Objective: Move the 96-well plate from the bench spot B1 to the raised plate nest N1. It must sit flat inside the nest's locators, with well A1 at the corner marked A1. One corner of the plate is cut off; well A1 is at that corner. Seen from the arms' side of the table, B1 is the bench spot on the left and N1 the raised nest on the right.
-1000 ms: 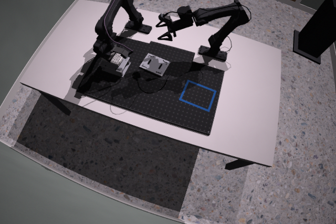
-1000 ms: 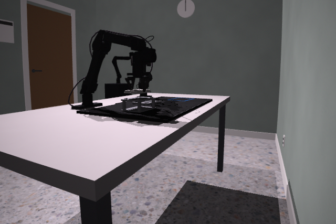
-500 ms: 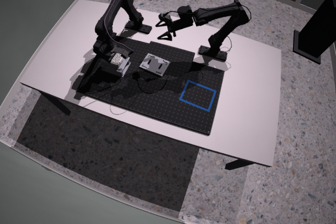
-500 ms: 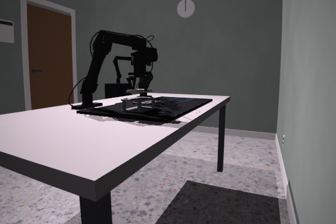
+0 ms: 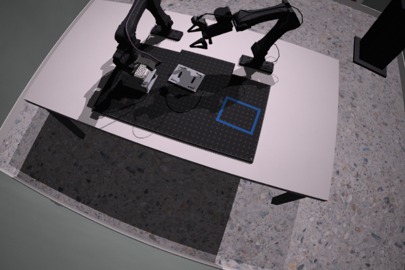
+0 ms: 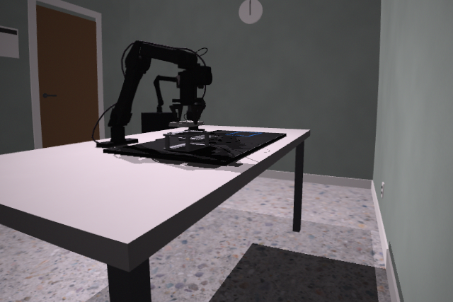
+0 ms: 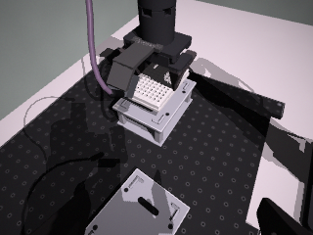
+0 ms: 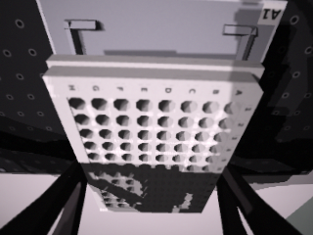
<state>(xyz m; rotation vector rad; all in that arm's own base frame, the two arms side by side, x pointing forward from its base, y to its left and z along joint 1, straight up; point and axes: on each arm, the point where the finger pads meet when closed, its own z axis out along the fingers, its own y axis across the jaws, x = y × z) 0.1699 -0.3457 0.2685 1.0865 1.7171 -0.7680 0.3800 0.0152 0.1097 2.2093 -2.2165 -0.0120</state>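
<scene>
The grey plate nest lies 5 cm below my right hand. From my right hand the other things lie so: 96-well plate (1 cm below).
</scene>
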